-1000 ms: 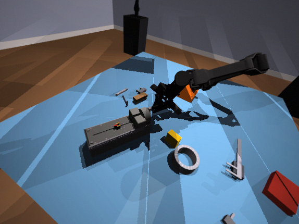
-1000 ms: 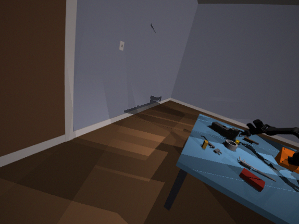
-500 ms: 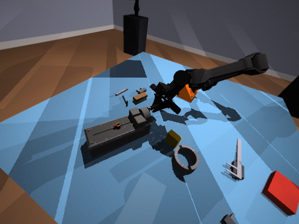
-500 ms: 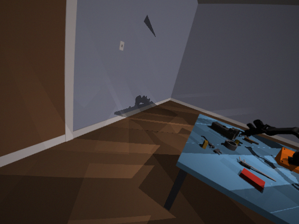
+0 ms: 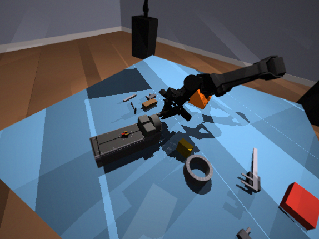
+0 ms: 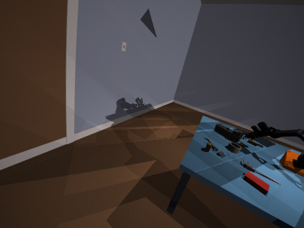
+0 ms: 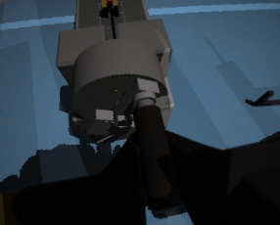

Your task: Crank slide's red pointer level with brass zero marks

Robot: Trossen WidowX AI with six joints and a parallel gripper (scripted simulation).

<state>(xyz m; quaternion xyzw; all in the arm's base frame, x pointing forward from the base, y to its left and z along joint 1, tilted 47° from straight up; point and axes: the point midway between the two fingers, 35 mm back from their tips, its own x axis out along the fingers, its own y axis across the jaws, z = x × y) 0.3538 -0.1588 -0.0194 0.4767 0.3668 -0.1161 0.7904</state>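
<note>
The yellow block lies 50 mm ahead of my gripper tip, 140 mm to the left of it and 60 mm below it. The rest, counted from my gripper tip: dark crank handle 10 mm behind, 10 mm to the left, 30 mm above; red pointer 150 mm ahead, 90 mm to the right, 10 mm below; brown block 140 mm behind, 130 mm to the right, 80 mm below.
</note>
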